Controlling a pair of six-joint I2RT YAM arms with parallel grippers.
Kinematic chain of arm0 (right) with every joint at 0, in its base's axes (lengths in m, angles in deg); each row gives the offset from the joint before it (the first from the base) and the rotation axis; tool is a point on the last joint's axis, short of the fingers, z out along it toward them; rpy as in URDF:
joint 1: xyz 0 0 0.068 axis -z
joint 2: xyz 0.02 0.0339 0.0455 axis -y
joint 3: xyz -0.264 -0.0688 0 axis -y
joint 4: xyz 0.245 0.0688 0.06 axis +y
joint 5: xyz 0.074 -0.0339 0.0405 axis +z
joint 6: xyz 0.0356 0 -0.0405 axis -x
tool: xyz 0 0 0 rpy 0 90 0
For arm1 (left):
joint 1: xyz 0 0 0.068 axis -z
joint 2: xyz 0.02 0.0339 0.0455 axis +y
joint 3: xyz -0.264 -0.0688 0 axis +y
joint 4: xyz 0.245 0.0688 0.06 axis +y
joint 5: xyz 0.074 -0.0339 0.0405 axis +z
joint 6: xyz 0.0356 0 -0.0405 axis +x
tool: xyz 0 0 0 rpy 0 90 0
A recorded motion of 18 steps. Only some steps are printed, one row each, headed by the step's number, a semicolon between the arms.
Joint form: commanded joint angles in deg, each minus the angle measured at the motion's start. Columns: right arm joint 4, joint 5, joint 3, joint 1, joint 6, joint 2; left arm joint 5, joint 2, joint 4, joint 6, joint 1, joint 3.
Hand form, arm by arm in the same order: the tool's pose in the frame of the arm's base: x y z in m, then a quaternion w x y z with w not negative. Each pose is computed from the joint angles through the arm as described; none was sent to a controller.
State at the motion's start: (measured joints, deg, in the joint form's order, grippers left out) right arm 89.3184 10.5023 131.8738 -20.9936 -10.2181 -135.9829; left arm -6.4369 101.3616 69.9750 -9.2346 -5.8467 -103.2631
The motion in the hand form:
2: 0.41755 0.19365 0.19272 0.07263 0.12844 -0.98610 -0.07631; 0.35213 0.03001 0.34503 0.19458 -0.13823 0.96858 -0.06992
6: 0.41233 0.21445 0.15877 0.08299 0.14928 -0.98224 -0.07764; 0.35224 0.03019 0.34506 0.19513 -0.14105 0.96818 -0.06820
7: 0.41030 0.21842 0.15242 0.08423 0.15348 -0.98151 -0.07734; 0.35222 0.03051 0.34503 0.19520 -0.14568 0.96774 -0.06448
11: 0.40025 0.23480 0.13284 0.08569 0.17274 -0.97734 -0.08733; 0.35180 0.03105 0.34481 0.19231 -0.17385 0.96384 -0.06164
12: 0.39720 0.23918 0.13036 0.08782 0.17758 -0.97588 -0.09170; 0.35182 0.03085 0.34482 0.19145 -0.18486 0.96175 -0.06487
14: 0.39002 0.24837 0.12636 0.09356 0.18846 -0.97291 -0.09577; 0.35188 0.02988 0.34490 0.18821 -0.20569 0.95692 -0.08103
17: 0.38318 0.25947 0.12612 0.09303 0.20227 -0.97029 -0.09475; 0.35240 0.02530 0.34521 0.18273 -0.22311 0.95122 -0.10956
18: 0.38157 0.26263 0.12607 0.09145 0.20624 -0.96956 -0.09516; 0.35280 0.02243 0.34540 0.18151 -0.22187 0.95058 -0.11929
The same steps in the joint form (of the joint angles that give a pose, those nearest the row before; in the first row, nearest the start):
2: -4.33 0.26 -3.54 -3.06 1.53 -2.91; -0.44 -0.59 0.15 -2.84 0.28 -0.55
6: -9.62 0.90 -7.65 -5.62 1.53 -4.94; -0.18 -0.59 0.09 -3.13 0.28 -0.55
7: -10.82 0.94 -8.74 -6.16 1.49 -5.14; 0.35 -0.59 0.09 -3.56 0.28 -0.55
11: -15.61 2.21 -12.92 -8.44 1.51 -5.31; 1.29 -0.59 0.31 -6.69 0.28 -0.54
12: -16.20 2.80 -13.51 -9.05 1.51 -5.31; 1.18 -0.59 0.31 -8.04 0.31 -0.55
14: -16.85 3.54 -14.47 -10.43 1.51 -5.31; -0.17 -0.59 0.31 -10.84 0.33 -0.55
17: -17.11 3.50 -14.51 -12.04 1.49 -5.31; -2.84 -0.59 0.18 -14.01 0.81 -0.55
18: -17.35 3.50 -14.51 -12.48 1.49 -5.31; -3.82 -0.59 0.04 -14.47 1.18 -0.55

